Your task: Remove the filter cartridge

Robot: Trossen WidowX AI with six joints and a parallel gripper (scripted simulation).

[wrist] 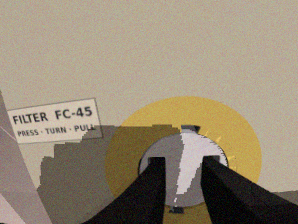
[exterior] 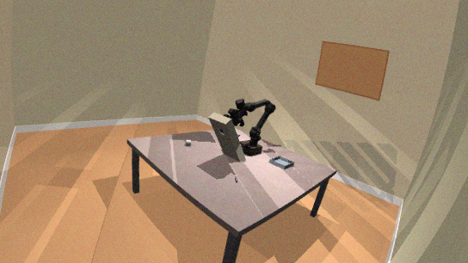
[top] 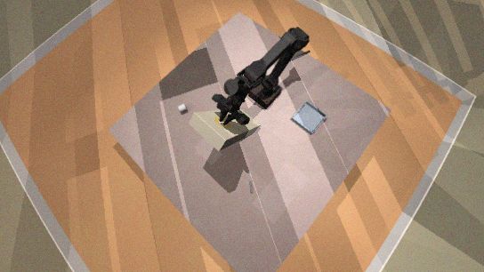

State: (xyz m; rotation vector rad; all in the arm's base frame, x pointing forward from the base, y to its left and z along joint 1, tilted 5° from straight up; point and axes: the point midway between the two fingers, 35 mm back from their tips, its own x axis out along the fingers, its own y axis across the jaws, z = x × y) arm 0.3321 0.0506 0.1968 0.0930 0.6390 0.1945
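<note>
The grey filter cartridge is 10 mm ahead of my gripper tip and 10 mm below it. The rest, counted from my gripper tip: beige service panel 40 mm behind, 10 mm to the right, 80 mm below; then grey-blue tray 460 mm behind, 190 mm to the left, 250 mm below; then small grey piece 70 mm ahead, 300 mm to the left, 250 mm below.
</note>
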